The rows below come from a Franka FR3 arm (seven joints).
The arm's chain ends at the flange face. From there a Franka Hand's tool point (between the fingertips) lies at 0.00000 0.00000 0.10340 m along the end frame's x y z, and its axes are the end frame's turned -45 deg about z.
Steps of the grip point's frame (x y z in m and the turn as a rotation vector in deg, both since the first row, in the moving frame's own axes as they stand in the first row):
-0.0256, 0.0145, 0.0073, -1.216, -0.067, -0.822
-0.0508, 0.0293, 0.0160, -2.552, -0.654, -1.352
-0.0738, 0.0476, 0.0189, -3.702, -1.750, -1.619
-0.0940, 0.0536, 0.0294, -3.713, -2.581, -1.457
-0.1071, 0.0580, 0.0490, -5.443, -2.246, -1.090
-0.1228, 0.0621, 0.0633, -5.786, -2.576, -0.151
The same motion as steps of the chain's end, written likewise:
-0.0093, 0.0267, 0.0073, -0.907, 0.812, -0.822
-0.0177, 0.0526, 0.0161, -2.267, 1.342, -1.352
-0.0211, 0.0789, 0.0192, -3.855, 1.380, -1.619
-0.0301, 0.0964, 0.0297, -4.451, 0.800, -1.457
-0.0389, 0.1070, 0.0495, -5.437, 2.261, -1.090
-0.0470, 0.1201, 0.0639, -5.913, 2.270, -0.151

